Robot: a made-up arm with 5 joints. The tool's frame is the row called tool.
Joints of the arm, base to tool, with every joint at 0 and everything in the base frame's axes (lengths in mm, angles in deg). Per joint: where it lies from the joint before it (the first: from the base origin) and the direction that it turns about. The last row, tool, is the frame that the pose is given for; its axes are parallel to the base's.
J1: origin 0 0 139 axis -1 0 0
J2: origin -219 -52 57 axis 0 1 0
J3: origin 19 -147 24 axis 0 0 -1
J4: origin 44 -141 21 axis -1 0 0
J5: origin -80 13 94 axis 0 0 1
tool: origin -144 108 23
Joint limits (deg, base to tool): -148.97..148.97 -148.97..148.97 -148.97..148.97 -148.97..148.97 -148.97..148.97
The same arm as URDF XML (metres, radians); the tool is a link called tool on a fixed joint. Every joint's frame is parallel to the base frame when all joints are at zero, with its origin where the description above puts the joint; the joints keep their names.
<robot name="arm">
  <link name="base_link"/>
  <link name="link1"/>
  <link name="link2"/>
  <link name="link3"/>
  <link name="link4"/>
  <link name="link5"/>
  <link name="tool"/>
  <joint name="J1" type="revolute">
    <parent link="base_link"/>
    <child link="link1"/>
    <origin xyz="0 0 0.139"/>
    <axis xyz="-1 0 0"/>
    <limit lower="-2.6" upper="2.6"/>
  </joint>
  <joint name="J2" type="revolute">
    <parent link="link1"/>
    <child link="link2"/>
    <origin xyz="-0.219 -0.052 0.057"/>
    <axis xyz="0 1 0"/>
    <limit lower="-2.6" upper="2.6"/>
  </joint>
  <joint name="J3" type="revolute">
    <parent link="link2"/>
    <child link="link3"/>
    <origin xyz="0.019 -0.147 0.024"/>
    <axis xyz="0 0 -1"/>
    <limit lower="-2.6" upper="2.6"/>
  </joint>
  <joint name="J4" type="revolute">
    <parent link="link3"/>
    <child link="link4"/>
    <origin xyz="0.044 -0.141 0.021"/>
    <axis xyz="-1 0 0"/>
    <limit lower="-2.6" upper="2.6"/>
  </joint>
  <joint name="J5" type="revolute">
    <parent link="link4"/>
    <child link="link5"/>
    <origin xyz="-0.08 0.013 0.094"/>
    <axis xyz="0 0 1"/>
    <limit lower="-2.6" upper="2.6"/>
  </joint>
  <joint name="tool_fixed" type="fixed">
    <parent link="link5"/>
    <child link="tool"/>
    <origin xyz="-0.144 0.108 0.023"/>
  </joint>
</robot>

